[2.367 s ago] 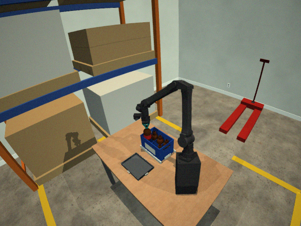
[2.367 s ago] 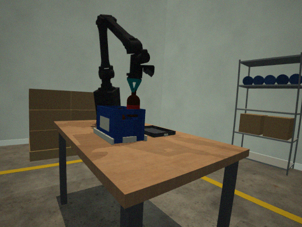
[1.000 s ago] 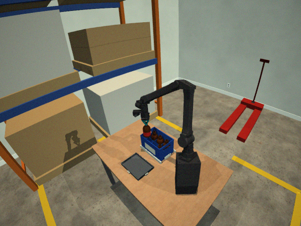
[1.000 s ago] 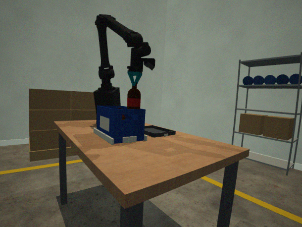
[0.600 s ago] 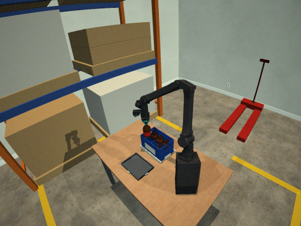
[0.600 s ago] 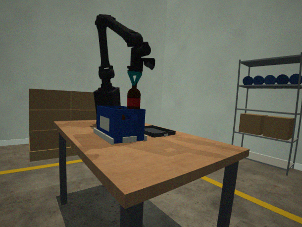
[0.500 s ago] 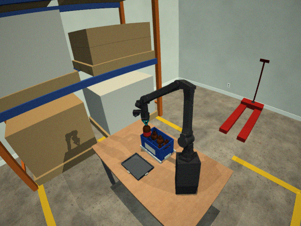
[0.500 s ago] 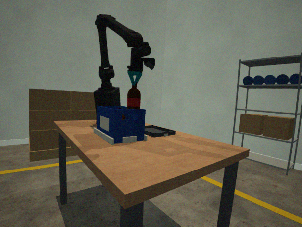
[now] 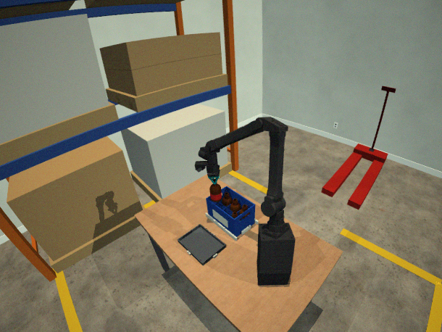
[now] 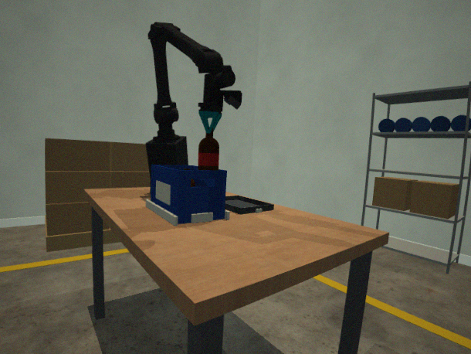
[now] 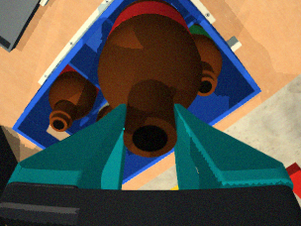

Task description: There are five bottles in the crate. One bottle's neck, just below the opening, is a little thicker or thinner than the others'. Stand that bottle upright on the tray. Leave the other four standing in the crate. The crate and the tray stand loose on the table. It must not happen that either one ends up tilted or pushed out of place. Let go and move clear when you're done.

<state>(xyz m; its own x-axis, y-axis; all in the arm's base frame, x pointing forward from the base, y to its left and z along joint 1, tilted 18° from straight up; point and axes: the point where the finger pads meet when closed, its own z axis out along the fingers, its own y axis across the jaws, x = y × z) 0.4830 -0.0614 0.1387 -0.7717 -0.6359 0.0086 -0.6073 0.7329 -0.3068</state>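
The bottle is 6 cm below my hand. From my hand the other things lie so: crate: 23 cm below, 9 cm behind, 3 cm to the right; then dark tray: 30 cm below, 25 cm to the left, 8 cm behind.
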